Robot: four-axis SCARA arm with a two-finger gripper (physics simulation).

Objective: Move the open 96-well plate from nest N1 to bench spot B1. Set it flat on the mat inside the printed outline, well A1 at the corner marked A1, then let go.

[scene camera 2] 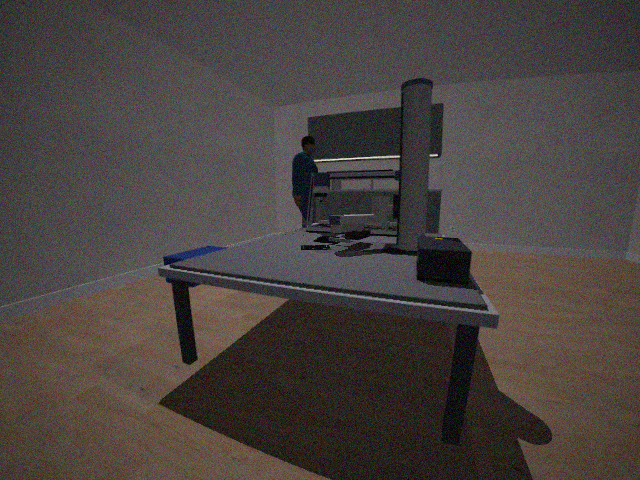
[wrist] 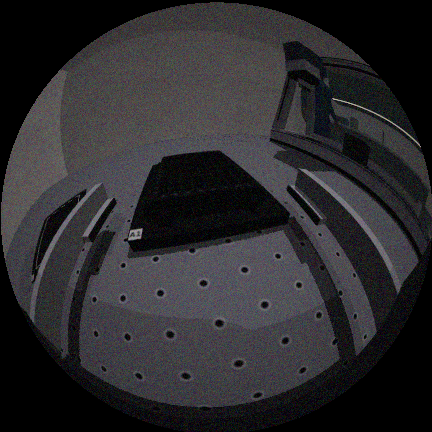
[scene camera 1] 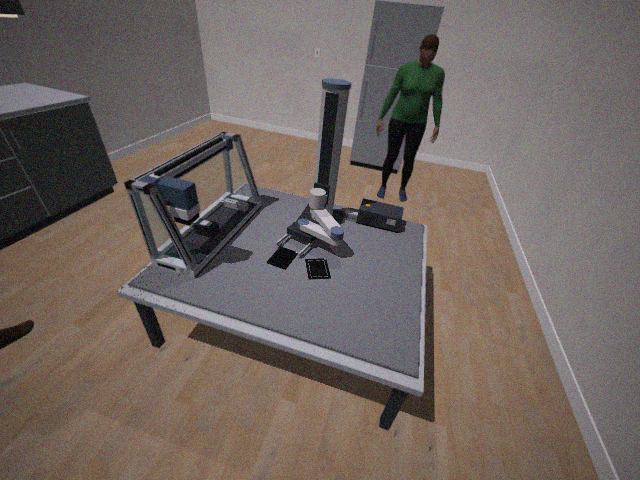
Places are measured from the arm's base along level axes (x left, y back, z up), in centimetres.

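Pixels of known places: gripper, fingertip midpoint: (scene camera 2: 335,237) (wrist: 198,179) (scene camera 1: 287,249); arm's base, link origin: (scene camera 2: 410,251).
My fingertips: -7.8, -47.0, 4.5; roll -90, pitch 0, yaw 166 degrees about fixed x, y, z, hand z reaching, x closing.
Observation:
For each thing: its top centre in the pictures, then the offset to it from my fingertips, as dx, dy, dz. "spot": a spot on its surface instead. Level surfaces: height alone.
- black 96-well plate, top centre: (wrist: 196,164) (scene camera 1: 282,254) -1.0, -5.3, -0.6
- dark B1 mat with its pale outline, surface height: dz -3.0
- blue unit, surface spot: (scene camera 1: 177,193) spot: -42.6, -30.9, +42.9
The black 96-well plate (scene camera 1: 282,257) (wrist: 210,200) lies flat at nest N1; the nest itself is hard to make out under it. A white A1 label shows at its near left corner in the wrist view. My gripper (scene camera 1: 290,249) (wrist: 198,179) is open and empty. In the wrist view its fingers stand apart, wider than the plate, left and right of its near part. Their shadows fall on the table, so they are above its surface; the exact height is unclear. The dark B1 mat with its pale outline (scene camera 1: 308,269) lies beside the plate, partly behind the left finger in the wrist view.
A metal gantry frame (scene camera 1: 192,258) with a blue unit (scene camera 1: 177,193) stands left of the plate in scene camera 1. The arm's column (scene camera 1: 330,139) (scene camera 2: 415,165) rises behind. A dark box (scene camera 1: 379,214) (scene camera 2: 443,259) stands near it. A person in green (scene camera 1: 416,98) stands beyond the table.

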